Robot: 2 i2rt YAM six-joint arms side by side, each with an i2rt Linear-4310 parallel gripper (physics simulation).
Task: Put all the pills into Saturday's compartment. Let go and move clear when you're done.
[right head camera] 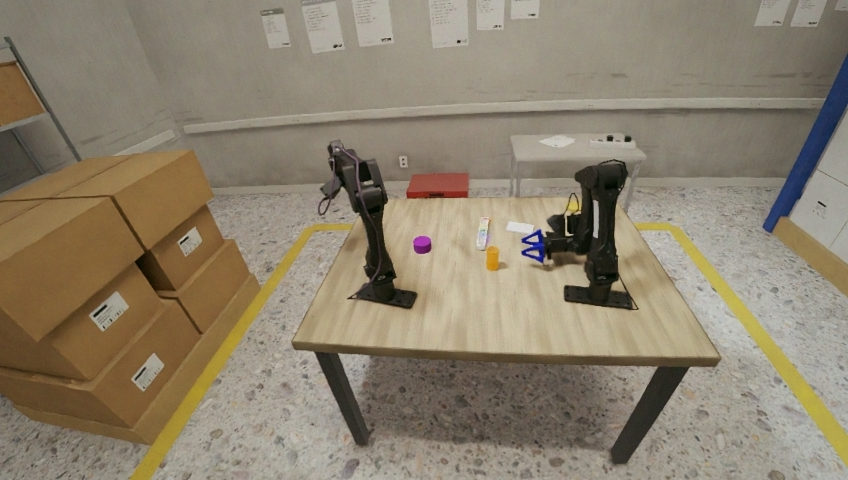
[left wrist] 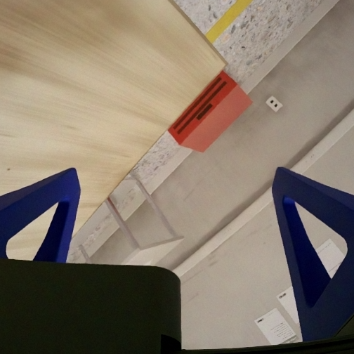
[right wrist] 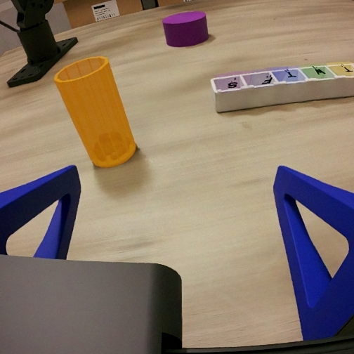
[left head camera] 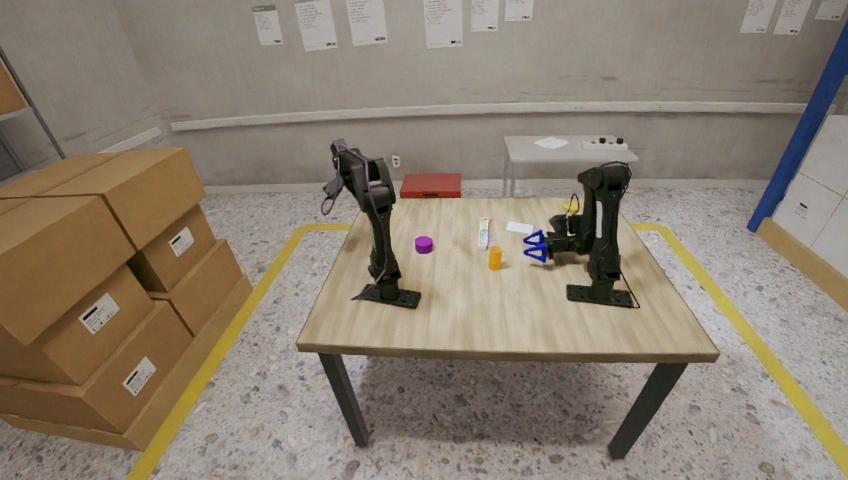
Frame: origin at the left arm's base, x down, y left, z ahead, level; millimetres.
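Seen in the pictures: right gripper, fingertip midpoint: (right head camera: 521, 246) (left head camera: 523, 246); left arm's base at its link origin: (right head camera: 386, 296) (left head camera: 390, 296); right arm's base at its link origin: (right head camera: 596, 298) (left head camera: 598, 296).
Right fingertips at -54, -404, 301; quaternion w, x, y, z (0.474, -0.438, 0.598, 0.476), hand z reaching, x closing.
Pixels of each thing's top centre, then the offset from my right fingertips to it, as dx, dy, dz. "pt": a spot on its surface instead.
- orange bottle at its top centre: (right head camera: 492, 249) (left head camera: 495, 249) -26, +92, -73
- white pill organizer at a spot on its surface: (right head camera: 481, 242) (left head camera: 482, 242) pt +37, +153, +46
- purple cap at its top centre: (left head camera: 423, 241) (right head camera: 421, 241) +17, +373, -19
- white card at its top centre: (right head camera: 520, 227) (left head camera: 519, 227) +48, +21, +200
- yellow thing at its top centre: (right head camera: 573, 205) (left head camera: 571, 206) +42, -193, +416
The orange bottle (left head camera: 495, 258) (right head camera: 492, 258) (right wrist: 100, 115) stands upright and uncapped, with darker shapes at its bottom that I cannot clearly make out as pills. The white pill organizer (left head camera: 482, 242) (right head camera: 481, 242) (right wrist: 285, 98) lies beyond it; the purple S lid and F lid are at its near end, and whether they are open is unclear. The purple cap (left head camera: 423, 245) (right head camera: 421, 245) (right wrist: 185, 30) lies to the left. My right gripper (left head camera: 524, 246) (right head camera: 523, 246) (right wrist: 176, 176) is open and empty, low, to the right of the bottle. My left gripper (left wrist: 175, 178) is open and empty, raised, facing the wall.
A white card (left head camera: 519, 227) (right head camera: 519, 227) lies right of the organizer. A yellow thing (left head camera: 571, 206) (right head camera: 573, 206) is partly hidden behind the right arm. The left arm's base (right wrist: 40, 62) shows beyond the bottle in the right wrist view.
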